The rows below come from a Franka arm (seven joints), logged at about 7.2 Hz.
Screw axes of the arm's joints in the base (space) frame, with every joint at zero. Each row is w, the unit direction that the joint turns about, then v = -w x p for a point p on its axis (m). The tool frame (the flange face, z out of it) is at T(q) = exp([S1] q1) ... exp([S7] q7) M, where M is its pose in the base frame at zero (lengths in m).
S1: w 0 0 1 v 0 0 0
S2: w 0 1 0 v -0.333 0 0
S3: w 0 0 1 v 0 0 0
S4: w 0 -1 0 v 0.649 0 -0.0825
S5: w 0 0 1 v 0 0 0
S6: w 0 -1 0 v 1.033 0 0
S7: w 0 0 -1 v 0 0.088 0
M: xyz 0.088 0 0.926 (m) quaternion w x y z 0 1 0 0
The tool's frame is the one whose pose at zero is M.
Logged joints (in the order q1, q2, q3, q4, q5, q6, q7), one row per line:
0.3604, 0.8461, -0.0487, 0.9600, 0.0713, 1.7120, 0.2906
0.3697, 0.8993, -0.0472, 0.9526, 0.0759, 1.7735, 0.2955
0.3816, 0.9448, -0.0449, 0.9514, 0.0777, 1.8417, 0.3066
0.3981, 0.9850, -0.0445, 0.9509, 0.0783, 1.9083, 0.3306
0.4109, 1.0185, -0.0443, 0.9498, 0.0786, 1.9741, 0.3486
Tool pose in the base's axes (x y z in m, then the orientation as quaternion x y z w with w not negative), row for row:
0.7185, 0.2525, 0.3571, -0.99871, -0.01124, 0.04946, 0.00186
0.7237, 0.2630, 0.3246, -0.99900, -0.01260, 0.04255, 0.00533
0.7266, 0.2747, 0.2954, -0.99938, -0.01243, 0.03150, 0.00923
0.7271, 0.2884, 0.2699, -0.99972, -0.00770, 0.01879, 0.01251
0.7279, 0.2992, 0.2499, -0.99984, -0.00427, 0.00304, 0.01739
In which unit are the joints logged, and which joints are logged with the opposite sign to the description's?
The joints are logged in radians. Opposite sign: q4.
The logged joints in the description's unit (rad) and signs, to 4 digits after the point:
0.3604, 0.8461, -0.0487, -0.9600, 0.0713, 1.7120, 0.2906
0.3697, 0.8993, -0.0472, -0.9526, 0.0759, 1.7735, 0.2955
0.3816, 0.9448, -0.0449, -0.9514, 0.0777, 1.8417, 0.3066
0.3981, 0.9850, -0.0445, -0.9509, 0.0783, 1.9083, 0.3306
0.4109, 1.0185, -0.0443, -0.9498, 0.0786, 1.9741, 0.3486

